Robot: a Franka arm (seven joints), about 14 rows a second.
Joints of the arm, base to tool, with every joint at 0 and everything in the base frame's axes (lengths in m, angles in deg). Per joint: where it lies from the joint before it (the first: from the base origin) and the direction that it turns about. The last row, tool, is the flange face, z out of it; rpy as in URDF.
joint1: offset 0 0 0.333 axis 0 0 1
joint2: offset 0 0 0 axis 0 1 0
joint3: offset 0 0 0.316 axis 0 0 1
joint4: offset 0.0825 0 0 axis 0 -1 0
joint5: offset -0.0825 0 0.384 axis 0 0 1
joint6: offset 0 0 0 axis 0 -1 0
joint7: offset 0.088 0 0 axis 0 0 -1
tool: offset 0 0 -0.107 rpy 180 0 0
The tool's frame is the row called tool.
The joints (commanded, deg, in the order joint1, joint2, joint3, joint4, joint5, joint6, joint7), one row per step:
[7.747, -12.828, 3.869, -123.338, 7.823, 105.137, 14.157]
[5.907, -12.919, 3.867, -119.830, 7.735, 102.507, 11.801]
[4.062, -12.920, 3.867, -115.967, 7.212, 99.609, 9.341]
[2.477, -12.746, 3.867, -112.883, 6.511, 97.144, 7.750]
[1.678, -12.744, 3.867, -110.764, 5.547, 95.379, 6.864]
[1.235, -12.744, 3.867, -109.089, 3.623, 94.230, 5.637]
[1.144, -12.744, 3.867, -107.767, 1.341, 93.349, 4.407]
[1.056, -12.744, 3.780, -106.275, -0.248, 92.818, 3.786]
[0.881, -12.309, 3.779, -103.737, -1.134, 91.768, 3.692]
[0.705, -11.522, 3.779, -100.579, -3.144, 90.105, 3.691]
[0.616, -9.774, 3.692, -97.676, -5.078, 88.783, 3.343]
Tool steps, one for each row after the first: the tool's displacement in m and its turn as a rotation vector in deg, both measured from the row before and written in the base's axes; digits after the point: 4 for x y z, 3 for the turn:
[0.0072, -0.0133, 0.0259, 0.449, -1.200, 0.869]
[0.0059, -0.0145, 0.0278, -0.049, -1.282, 1.108]
[0.0037, -0.0134, 0.0205, -0.448, -0.681, 0.434]
[0.0009, -0.0078, 0.0149, -0.830, -0.523, 0.423]
[0.0007, -0.0067, 0.0120, -1.783, -0.770, 1.121]
[0.0002, -0.0046, 0.0095, -2.176, -0.663, 1.410]
[0.0008, -0.0042, 0.0116, -1.466, -1.084, 0.586]
[0.0023, -0.0028, 0.0158, -0.769, -1.117, -0.035]
[0.0028, -0.0050, 0.0170, -1.898, -0.862, -0.207]
[0.0081, -0.0051, 0.0071, -1.817, 0.050, 0.046]

